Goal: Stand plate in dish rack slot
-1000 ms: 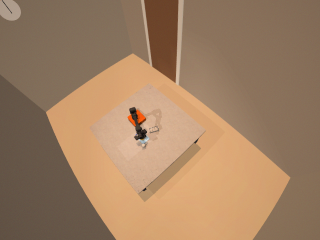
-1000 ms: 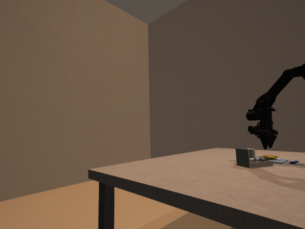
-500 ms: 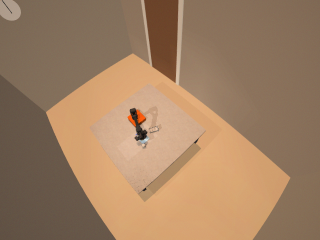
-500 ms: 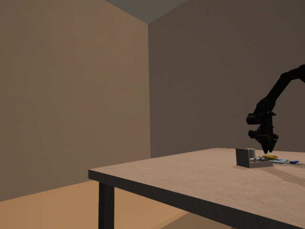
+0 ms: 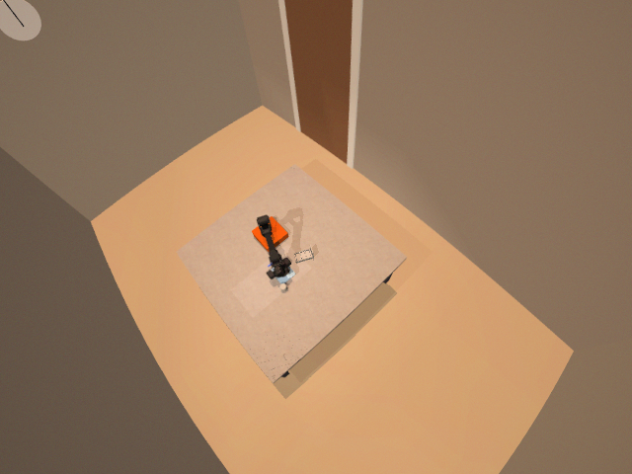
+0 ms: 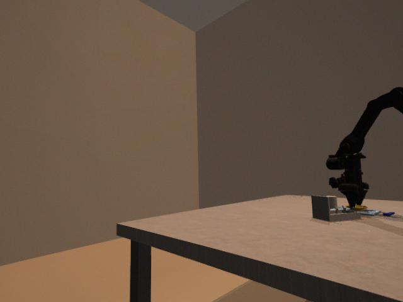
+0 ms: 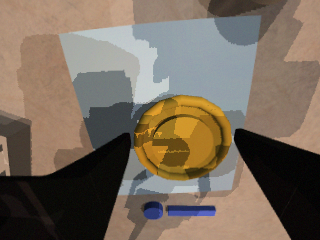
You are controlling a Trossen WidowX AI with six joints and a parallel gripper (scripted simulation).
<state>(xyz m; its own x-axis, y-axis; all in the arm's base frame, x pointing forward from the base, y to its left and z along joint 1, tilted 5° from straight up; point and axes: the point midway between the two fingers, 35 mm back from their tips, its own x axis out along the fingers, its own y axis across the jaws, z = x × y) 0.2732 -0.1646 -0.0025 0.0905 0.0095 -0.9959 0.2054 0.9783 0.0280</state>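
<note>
The light blue mat lies 1 cm to the left of my gripper tip and 1 cm below it. The rest, counted from my gripper tip: blue spoon 10 cm behind, 3 cm to the left, 1 cm below; then beige cup 9 cm ahead, 8 cm to the right, 1 cm above; then plate right at my gripper tip.
</note>
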